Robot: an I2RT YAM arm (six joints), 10 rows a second.
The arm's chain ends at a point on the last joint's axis. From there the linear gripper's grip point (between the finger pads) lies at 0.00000 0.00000 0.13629 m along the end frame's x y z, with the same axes.
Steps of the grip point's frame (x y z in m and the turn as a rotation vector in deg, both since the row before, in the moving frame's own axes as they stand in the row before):
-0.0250, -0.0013, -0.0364, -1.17, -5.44, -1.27
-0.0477, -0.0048, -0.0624, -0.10, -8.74, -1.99
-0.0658, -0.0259, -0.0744, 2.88, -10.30, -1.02
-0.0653, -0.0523, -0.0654, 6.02, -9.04, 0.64
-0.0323, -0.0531, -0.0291, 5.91, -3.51, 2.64
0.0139, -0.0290, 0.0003, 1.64, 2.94, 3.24
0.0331, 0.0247, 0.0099, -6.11, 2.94, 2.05
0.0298, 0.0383, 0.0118, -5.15, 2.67, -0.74
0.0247, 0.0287, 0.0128, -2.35, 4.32, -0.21
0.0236, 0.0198, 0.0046, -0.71, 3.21, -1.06
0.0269, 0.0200, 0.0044, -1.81, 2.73, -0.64
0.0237, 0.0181, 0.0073, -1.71, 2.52, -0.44
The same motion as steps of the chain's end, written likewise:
-0.0121, -0.0042, -0.0358, -1.17, -5.44, -1.27
-0.0270, -0.0054, -0.0608, -0.10, -8.74, -1.99
-0.0414, -0.0193, -0.0720, 2.88, -10.30, -1.02
-0.0440, -0.0379, -0.0630, 6.02, -9.04, 0.64
-0.0243, -0.0389, -0.0281, 5.91, -3.51, 2.64
0.0068, -0.0253, 0.0005, 1.64, 2.94, 3.24
0.0264, 0.0101, 0.0109, -6.11, 2.94, 2.05
0.0234, 0.0261, 0.0125, -5.15, 2.67, -0.74
0.0144, 0.0231, 0.0133, -2.35, 4.32, -0.21
0.0160, 0.0182, 0.0048, -0.71, 3.21, -1.06
0.0204, 0.0157, 0.0046, -1.81, 2.73, -0.64
0.0177, 0.0141, 0.0075, -1.71, 2.52, -0.44

